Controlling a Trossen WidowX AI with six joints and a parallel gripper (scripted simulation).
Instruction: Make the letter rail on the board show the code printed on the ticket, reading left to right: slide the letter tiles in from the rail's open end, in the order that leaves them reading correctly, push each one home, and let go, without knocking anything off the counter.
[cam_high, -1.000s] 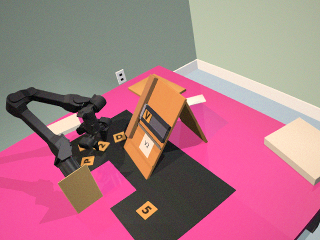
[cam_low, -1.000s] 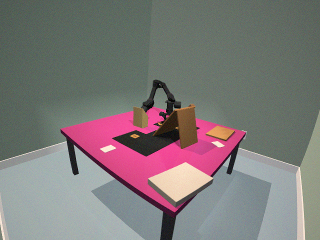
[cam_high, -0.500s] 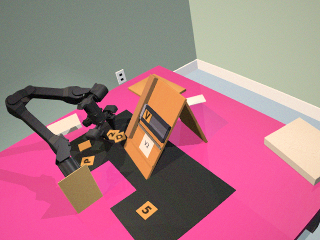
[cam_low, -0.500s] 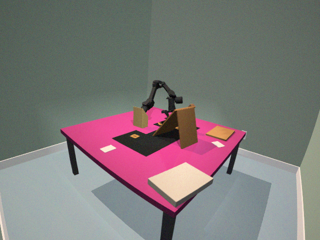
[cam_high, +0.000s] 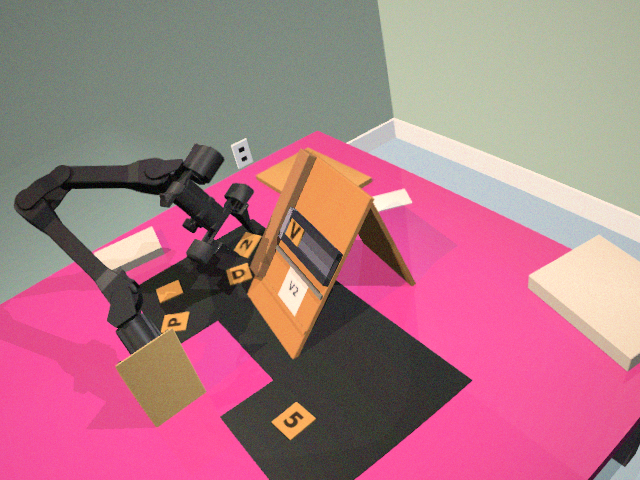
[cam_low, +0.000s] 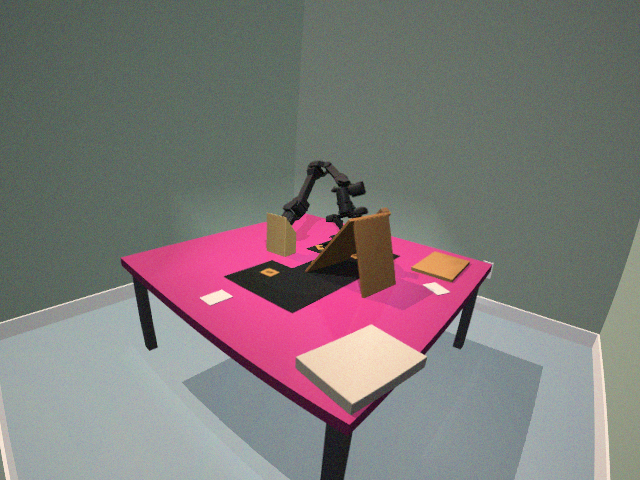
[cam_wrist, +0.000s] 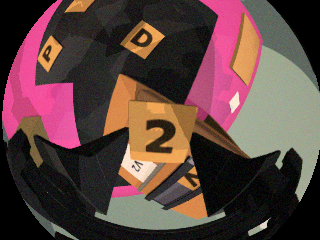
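My gripper tip is now 10 mm short of the white ticket, 140 mm to the left of it and 50 mm above it. The rest, counted from my gripper tip: white block: 160 mm behind, 420 mm to the left, 120 mm below; then orange flat panel: 370 mm ahead, 260 mm to the left, 130 mm below; then black mat: 100 mm behind, 110 mm to the right, 140 mm below.
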